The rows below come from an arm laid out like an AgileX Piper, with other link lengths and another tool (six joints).
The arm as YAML. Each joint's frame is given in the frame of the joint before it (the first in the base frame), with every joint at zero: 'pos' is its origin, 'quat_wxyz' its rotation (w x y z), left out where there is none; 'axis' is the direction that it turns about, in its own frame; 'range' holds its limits. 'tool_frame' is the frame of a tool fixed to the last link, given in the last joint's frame.
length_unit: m
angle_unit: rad
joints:
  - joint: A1
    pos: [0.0, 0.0, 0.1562]
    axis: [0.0, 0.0, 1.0]
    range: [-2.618, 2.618]
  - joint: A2
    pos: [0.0, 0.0, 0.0]
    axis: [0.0, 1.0, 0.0]
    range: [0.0, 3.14]
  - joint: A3
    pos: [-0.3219, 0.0, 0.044]
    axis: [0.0, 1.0, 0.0]
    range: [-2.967, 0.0]
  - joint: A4
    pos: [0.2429, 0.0, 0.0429]
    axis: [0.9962, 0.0, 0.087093]
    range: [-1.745, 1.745]
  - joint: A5
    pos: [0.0, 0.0, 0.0]
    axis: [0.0, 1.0, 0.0]
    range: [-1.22, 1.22]
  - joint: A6
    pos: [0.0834, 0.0, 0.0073]
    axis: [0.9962, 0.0, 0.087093]
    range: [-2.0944, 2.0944]
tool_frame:
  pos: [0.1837, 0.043, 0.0]
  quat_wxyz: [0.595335, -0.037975, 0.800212, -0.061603]
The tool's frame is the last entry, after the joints.
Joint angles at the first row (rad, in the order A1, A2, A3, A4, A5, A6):
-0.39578 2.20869 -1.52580 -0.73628 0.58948 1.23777
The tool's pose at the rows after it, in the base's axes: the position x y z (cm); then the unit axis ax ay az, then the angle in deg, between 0 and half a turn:
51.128, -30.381, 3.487, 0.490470, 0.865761, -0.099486, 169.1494
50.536, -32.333, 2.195, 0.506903, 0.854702, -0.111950, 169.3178
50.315, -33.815, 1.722, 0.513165, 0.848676, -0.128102, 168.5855
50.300, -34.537, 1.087, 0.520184, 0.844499, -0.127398, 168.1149
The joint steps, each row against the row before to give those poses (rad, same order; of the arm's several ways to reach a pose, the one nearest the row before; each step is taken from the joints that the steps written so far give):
-0.03043 0.04193 -0.03343 -0.04575 0.00879 0.07417
-0.02137 0.03965 -0.01724 -0.05778 0.00570 0.06322
-0.01045 0.02384 -0.00964 -0.07378 0.00230 0.06413
-0.01061 0.01884 -0.00498 -0.02590 -0.01294 0.03657

